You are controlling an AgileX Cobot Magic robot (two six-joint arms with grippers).
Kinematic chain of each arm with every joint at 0, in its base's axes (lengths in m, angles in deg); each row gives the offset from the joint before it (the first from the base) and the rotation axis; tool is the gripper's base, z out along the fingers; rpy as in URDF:
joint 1: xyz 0 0 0.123 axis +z
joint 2: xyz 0 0 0 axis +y
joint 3: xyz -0.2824 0 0.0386 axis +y
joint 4: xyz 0.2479 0 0.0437 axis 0.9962 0 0.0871
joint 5: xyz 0 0 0 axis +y
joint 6: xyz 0.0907 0 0.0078 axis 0.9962 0 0.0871
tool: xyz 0 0 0 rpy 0 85 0
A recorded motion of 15 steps. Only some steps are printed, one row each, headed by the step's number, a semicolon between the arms.
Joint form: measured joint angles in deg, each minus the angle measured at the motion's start. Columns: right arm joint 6, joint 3, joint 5, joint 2, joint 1, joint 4; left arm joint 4, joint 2, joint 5, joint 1, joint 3, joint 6.
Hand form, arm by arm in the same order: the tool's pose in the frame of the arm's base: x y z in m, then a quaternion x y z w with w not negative. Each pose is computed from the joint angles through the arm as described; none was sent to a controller.
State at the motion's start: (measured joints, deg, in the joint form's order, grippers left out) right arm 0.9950 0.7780 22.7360 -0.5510 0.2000 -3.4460; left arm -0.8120 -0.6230 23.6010 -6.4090 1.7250 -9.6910
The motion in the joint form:
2: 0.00 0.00 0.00 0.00 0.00 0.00; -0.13 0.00 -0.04 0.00 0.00 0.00
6: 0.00 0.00 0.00 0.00 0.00 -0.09; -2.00 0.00 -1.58 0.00 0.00 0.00
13: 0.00 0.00 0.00 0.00 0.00 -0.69; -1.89 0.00 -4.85 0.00 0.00 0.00
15: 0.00 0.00 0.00 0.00 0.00 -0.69; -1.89 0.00 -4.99 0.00 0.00 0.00
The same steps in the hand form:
2: 0.0519 -0.0019 0.1735 -0.00999 0.80855 -0.01957 0.58802; 0.0512 -0.0064 0.1667 -0.02768 0.81698 -0.08761 0.56930
6: 0.0519 -0.0020 0.1735 -0.01040 0.80853 -0.02025 0.58801; 0.0519 -0.0075 0.1690 -0.03619 0.80870 -0.10276 0.57805
13: 0.0519 -0.0024 0.1735 -0.01311 0.80841 -0.02472 0.58795; 0.0534 -0.0074 0.1740 -0.03576 0.79165 -0.10479 0.60085
15: 0.0519 -0.0024 0.1735 -0.01311 0.80841 -0.02472 0.58795; 0.0534 -0.0074 0.1742 -0.03577 0.79091 -0.10491 0.60182

